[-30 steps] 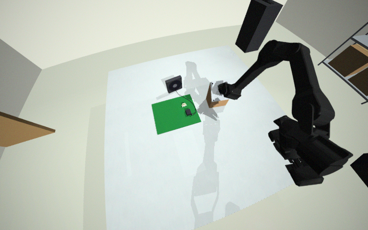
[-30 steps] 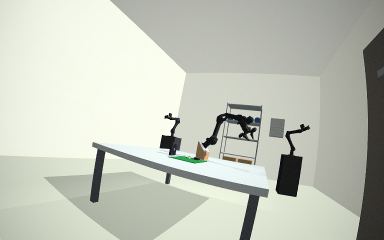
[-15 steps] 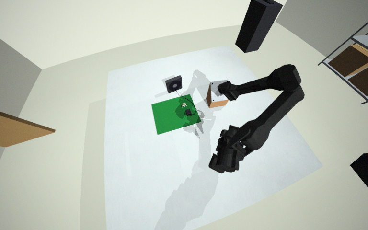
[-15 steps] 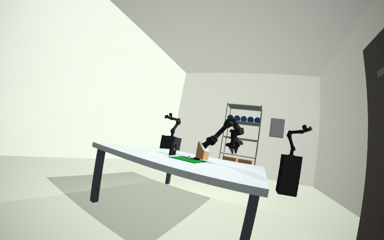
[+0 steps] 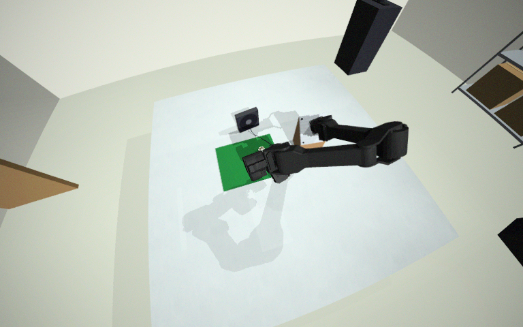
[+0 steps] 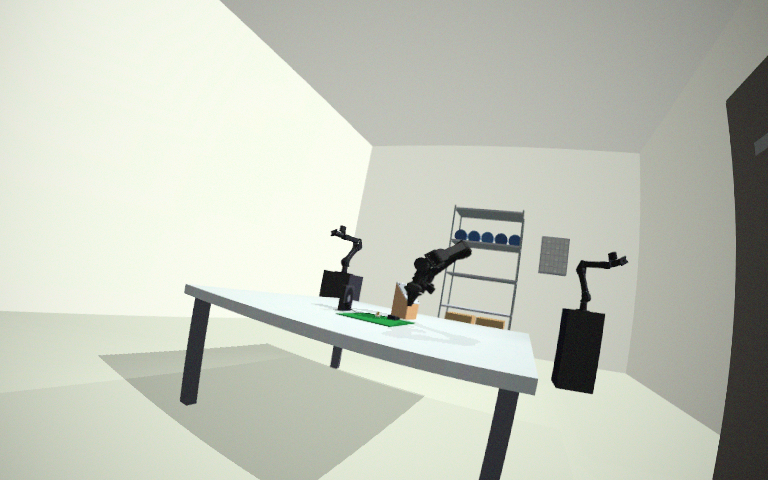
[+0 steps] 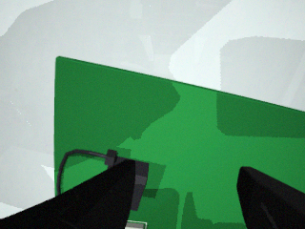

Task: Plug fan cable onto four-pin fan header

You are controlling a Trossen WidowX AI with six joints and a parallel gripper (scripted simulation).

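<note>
Now: the black plug 30 mm behind my gripper tip, 80 mm to the right of it and 70 mm below it. Also, from my gripper tip: green board (60 mm ahead, 110 mm to the right, 90 mm below); black fan (10 mm behind, 300 mm to the right, 20 mm below).
</note>
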